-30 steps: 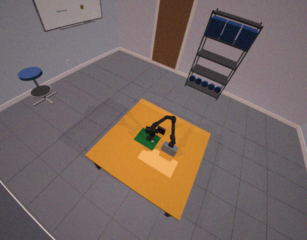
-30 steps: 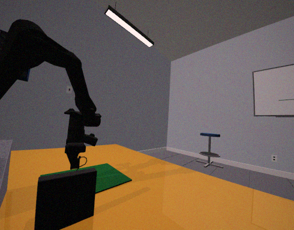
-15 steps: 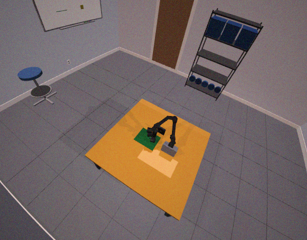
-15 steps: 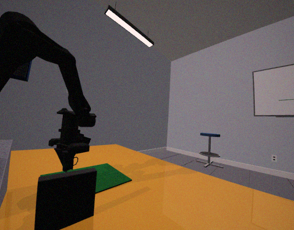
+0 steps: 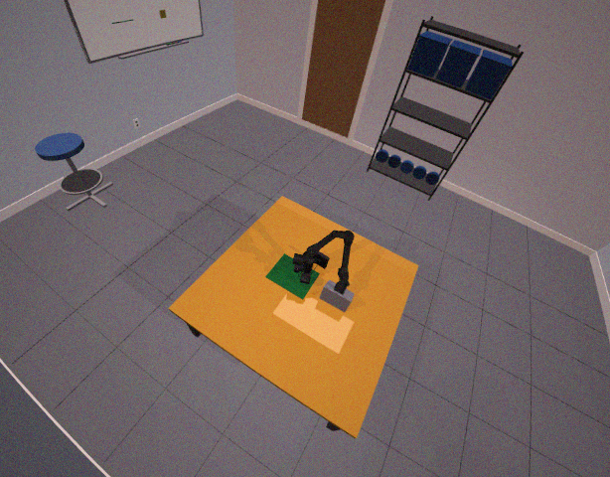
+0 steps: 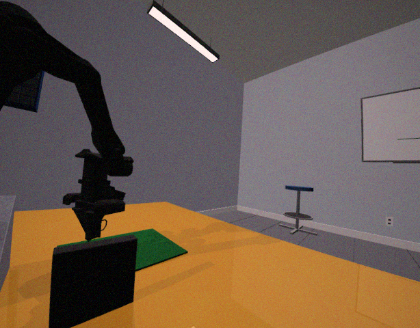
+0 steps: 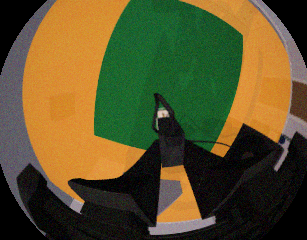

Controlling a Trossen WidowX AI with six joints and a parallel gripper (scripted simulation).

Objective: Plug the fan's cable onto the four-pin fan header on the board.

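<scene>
Right now my gripper tip is 9 cm short of the green board and 8 cm above it. The rest, counted from my gripper tip: black fan: 19 cm to the right, 2 cm behind, 1 cm below; dark fan plug: 1 cm ahead, 1 cm above.
</scene>
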